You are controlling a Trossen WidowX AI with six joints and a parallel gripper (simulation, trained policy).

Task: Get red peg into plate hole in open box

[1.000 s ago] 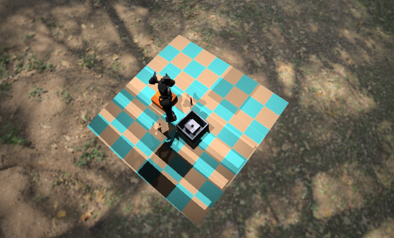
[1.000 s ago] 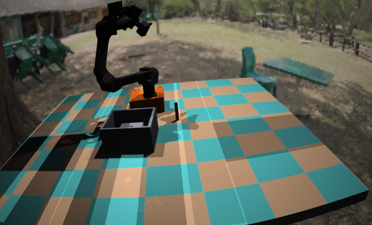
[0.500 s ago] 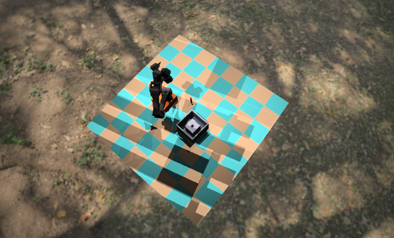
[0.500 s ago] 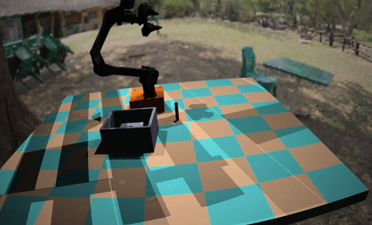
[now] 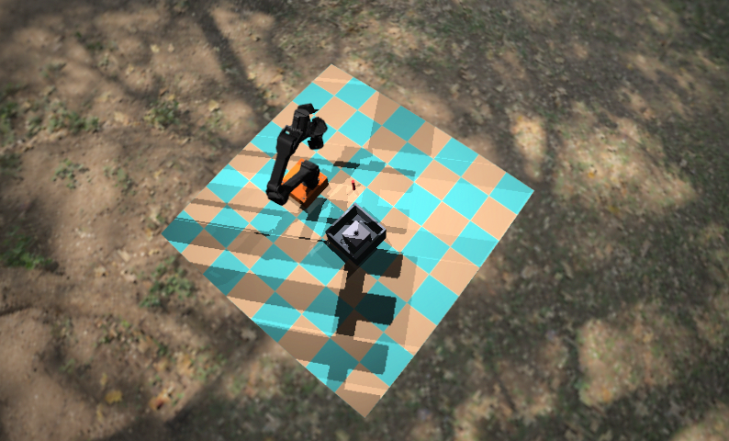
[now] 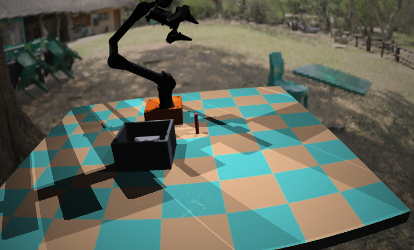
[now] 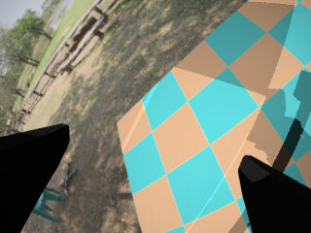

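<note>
My gripper tip is now 160 mm short of the red peg, 60 mm to the left of it and 350 mm above it. Round my gripper tip: dark box (300 mm ahead, 270 mm to the right, 360 mm below); then plate (300 mm ahead, 270 mm to the right, 340 mm below).
</note>
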